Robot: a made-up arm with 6 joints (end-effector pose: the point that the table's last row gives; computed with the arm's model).
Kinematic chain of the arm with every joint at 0, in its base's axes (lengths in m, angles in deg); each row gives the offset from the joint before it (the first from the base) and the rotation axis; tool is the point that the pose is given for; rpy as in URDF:
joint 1: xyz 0 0 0.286 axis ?
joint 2: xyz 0 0 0 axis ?
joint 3: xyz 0.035 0 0.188 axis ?
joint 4: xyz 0.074 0 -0.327 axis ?
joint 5: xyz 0 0 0 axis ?
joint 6: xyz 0.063 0 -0.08 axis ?
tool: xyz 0 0 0 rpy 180 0 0
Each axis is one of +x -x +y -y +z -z.
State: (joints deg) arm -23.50 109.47 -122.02 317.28 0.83 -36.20
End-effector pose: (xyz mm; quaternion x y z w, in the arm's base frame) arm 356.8 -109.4 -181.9 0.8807 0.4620 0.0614 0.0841
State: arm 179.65 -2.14 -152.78 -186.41 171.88 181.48
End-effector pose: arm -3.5 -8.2 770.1 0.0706 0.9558 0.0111 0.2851
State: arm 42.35 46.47 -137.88 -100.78 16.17 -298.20
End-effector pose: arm 403.4 418.5 467.3 0.5746 0.3633 0.7295 0.0751
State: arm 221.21 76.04 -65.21 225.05 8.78 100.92
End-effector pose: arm -90.1 -126.0 -118.1 -0.6131 0.7871 0.0563 0.0368
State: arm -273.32 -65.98 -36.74 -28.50 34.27 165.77
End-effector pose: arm 10.7 242.7 567.1 -0.6754 0.4407 0.1374 0.5751
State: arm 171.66 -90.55 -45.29 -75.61 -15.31 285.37
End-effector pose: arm -25.3 -76.5 662.9 0.3622 0.0014 -0.9056 0.2206
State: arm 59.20 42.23 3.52 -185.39 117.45 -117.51
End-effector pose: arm 5.0 26.8 35.9 -0.8095 0.0164 -0.2444 0.5336
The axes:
joint 1: +z
joint 2: +y
joint 3: +y
joint 4: -z
joint 5: +y
joint 6: -z

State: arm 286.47 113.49 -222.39 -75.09 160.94 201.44
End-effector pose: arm 33.7 -406.0 316.2 -0.8160 -0.1643 0.2350 0.5020
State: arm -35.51 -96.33 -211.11 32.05 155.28 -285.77
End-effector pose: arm -310.1 280.4 131.7 -0.2740 0.0899 -0.9516 0.1058
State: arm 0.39 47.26 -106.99 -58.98 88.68 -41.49
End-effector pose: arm 517.6 -63.8 219.3 0.7393 0.4264 -0.3700 0.3672
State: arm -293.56 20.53 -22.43 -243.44 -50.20 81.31
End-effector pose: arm 138.7 90.2 121.1 -0.3679 0.8308 -0.3985 0.1252
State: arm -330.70 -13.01 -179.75 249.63 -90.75 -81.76
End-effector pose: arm -133.6 10.1 723.3 -0.6797 -0.0773 0.0350 0.7286
